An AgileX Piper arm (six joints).
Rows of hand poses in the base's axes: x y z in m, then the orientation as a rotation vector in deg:
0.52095 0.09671 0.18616 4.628 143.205 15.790
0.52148 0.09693 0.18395 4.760 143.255 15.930
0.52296 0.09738 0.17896 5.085 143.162 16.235
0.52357 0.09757 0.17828 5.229 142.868 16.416
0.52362 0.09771 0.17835 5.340 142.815 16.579
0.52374 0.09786 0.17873 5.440 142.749 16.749
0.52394 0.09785 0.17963 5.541 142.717 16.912
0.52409 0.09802 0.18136 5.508 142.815 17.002
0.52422 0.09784 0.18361 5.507 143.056 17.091
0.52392 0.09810 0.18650 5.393 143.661 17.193
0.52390 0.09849 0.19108 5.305 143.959 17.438
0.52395 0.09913 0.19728 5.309 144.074 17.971
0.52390 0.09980 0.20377 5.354 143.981 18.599
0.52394 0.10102 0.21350 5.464 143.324 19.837
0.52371 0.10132 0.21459 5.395 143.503 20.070
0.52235 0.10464 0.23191 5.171 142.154 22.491
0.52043 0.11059 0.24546 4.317 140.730 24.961
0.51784 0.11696 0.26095 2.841 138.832 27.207
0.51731 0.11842 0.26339 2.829 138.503 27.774
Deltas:
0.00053 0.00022 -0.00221 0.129 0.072 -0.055
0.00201 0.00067 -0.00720 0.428 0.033 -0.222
0.00262 0.00086 -0.00788 0.609 -0.232 -0.313
0.00267 0.00100 -0.00781 0.755 -0.262 -0.358
0.00279 0.00115 -0.00743 0.904 -0.305 -0.395
0.00299 0.00114 -0.00653 1.047 -0.315 -0.431
0.00314 0.00131 -0.00480 1.098 -0.216 -0.375
0.00327 0.00113 -0.00255 1.147 0.028 -0.326
0.00297 0.00139 0.00034 1.158 0.621 -0.155
0.00295 0.00178 0.00492 1.295 0.924 -0.002
0.00300 0.00242 0.01112 1.670 1.075 0.137
0.00295 0.00309 0.01761 2.134 1.034 0.247
0.00299 0.00431 0.02734 3.087 0.493 0.401
0.00276 0.00461 0.02843 3.225 0.682 0.525
0.00140 0.00793 0.04575 5.001 -0.458 1.137
-0.00052 0.01388 0.05930 6.687 -1.697 2.216
-0.00311 0.02025 0.07479 8.123 -3.452 3.659
-0.00364 0.02171 0.07723 8.560 -3.707 3.779

